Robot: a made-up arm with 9 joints. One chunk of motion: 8 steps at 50 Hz.
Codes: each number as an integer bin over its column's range. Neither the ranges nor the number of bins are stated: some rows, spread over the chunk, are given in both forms.
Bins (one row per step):
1: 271 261 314 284 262 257 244 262 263
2: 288 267 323 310 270 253 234 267 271
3: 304 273 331 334 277 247 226 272 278
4: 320 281 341 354 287 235 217 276 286
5: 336 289 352 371 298 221 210 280 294
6: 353 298 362 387 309 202 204 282 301
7: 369 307 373 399 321 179 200 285 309
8: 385 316 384 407 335 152 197 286 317
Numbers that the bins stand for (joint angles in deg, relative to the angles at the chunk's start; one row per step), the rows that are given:
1: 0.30 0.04 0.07 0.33 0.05 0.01 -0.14 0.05 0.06
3: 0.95 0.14 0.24 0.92 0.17 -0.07 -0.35 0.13 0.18
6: 1.91 0.33 0.54 1.54 0.42 -0.42 -0.60 0.21 0.36
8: 2.53 0.47 0.76 1.78 0.62 -0.81 -0.69 0.24 0.48
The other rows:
2: 0.64 0.09 0.16 0.64 0.11 -0.02 -0.25 0.09 0.12
4: 1.26 0.20 0.34 1.16 0.25 -0.16 -0.45 0.16 0.24
5: 1.58 0.26 0.44 1.36 0.33 -0.27 -0.53 0.19 0.30
7: 2.22 0.40 0.65 1.68 0.51 -0.60 -0.65 0.23 0.42

